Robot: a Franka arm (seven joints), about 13 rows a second.
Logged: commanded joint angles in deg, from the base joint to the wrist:
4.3, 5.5, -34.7, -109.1, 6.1, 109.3, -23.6
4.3, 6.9, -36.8, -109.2, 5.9, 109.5, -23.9
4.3, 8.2, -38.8, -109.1, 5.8, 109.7, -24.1
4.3, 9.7, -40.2, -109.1, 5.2, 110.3, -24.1
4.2, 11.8, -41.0, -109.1, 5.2, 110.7, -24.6
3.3, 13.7, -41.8, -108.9, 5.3, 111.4, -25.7
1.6, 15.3, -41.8, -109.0, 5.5, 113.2, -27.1
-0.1, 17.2, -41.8, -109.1, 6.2, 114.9, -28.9
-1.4, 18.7, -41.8, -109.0, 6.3, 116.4, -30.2
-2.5, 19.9, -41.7, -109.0, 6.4, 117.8, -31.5
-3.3, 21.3, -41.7, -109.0, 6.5, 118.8, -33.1
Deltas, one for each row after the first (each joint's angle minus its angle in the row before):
0.0, 1.4, -2.1, -0.1, -0.2, 0.2, -0.3
0.0, 1.3, -2.0, 0.1, -0.1, 0.2, -0.2
0.0, 1.5, -1.4, 0.0, -0.6, 0.6, 0.0
-0.1, 2.1, -0.8, 0.0, 0.0, 0.4, -0.5
-0.9, 1.9, -0.8, 0.2, 0.1, 0.7, -1.1
-1.7, 1.6, 0.0, -0.1, 0.2, 1.8, -1.4
-1.7, 1.9, 0.0, -0.1, 0.7, 1.7, -1.8
-1.3, 1.5, 0.0, 0.1, 0.1, 1.5, -1.3
-1.1, 1.2, 0.1, 0.0, 0.1, 1.4, -1.3
-0.8, 1.4, 0.0, 0.0, 0.1, 1.0, -1.6

